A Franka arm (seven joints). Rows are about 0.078 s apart.
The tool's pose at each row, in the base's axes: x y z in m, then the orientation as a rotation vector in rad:
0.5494, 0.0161, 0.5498, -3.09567, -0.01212, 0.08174
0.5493, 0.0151, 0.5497, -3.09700, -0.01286, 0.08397
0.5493, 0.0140, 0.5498, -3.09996, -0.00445, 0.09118
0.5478, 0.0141, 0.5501, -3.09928, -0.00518, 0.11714
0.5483, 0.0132, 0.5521, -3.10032, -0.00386, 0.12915
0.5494, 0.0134, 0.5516, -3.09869, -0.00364, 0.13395
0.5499, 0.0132, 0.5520, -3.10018, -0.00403, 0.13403
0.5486, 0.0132, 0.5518, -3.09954, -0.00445, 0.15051
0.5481, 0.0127, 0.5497, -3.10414, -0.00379, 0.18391
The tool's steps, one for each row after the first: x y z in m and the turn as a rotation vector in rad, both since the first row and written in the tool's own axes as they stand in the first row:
-0.0001, 0.0010, 0.0001, -0.00140, -0.00143, -0.00041
-0.0001, 0.0021, -0.0001, -0.00437, -0.00592, 0.00521
-0.0016, 0.0020, -0.0003, -0.00450, -0.02267, 0.00512
-0.0012, 0.0028, -0.0024, -0.00595, -0.03036, 0.00618
-0.0001, 0.0026, -0.0019, -0.00451, -0.03349, 0.00635
0.0004, 0.0028, -0.0024, -0.00601, -0.03351, 0.00614
-0.0009, 0.0028, -0.0021, -0.00608, -0.04414, 0.00611
-0.0013, 0.0034, 0.0000, -0.01235, -0.06546, 0.00718

